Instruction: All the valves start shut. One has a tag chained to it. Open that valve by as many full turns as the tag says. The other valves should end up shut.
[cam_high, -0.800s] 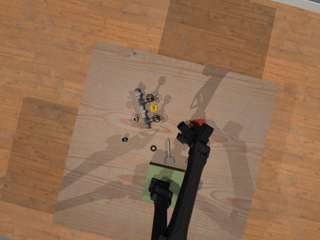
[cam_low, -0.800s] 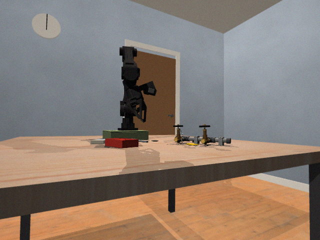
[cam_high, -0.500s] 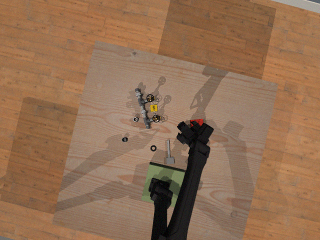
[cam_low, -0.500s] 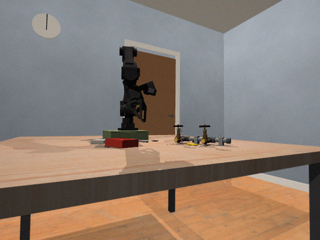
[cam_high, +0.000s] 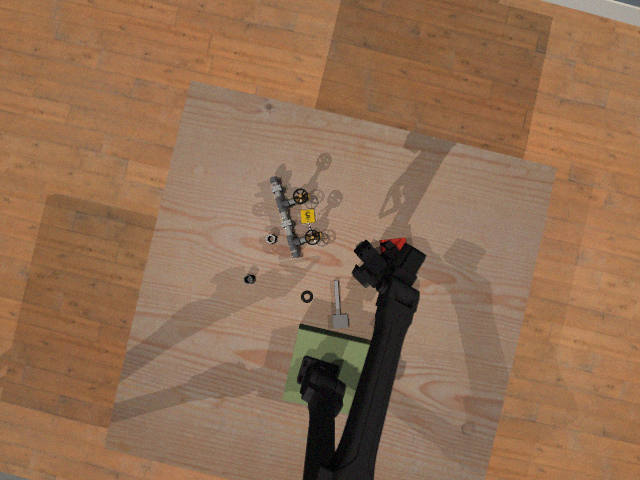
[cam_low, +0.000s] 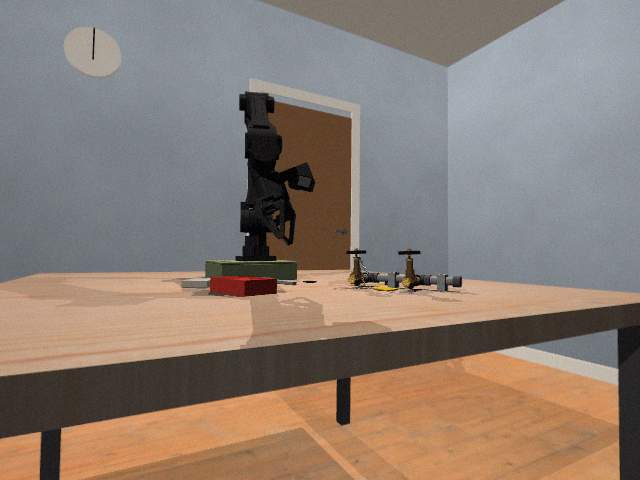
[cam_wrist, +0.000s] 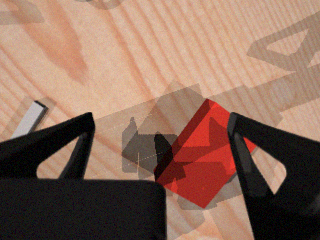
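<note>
The yellow tag is 60 mm ahead of my hand, 220 mm to the left of it and 110 mm below it. The rest, counted from my hand: grey tool: 200 mm behind, 30 mm to the left, 110 mm below; red block: 20 mm ahead, 100 mm to the right, 100 mm below.
</note>
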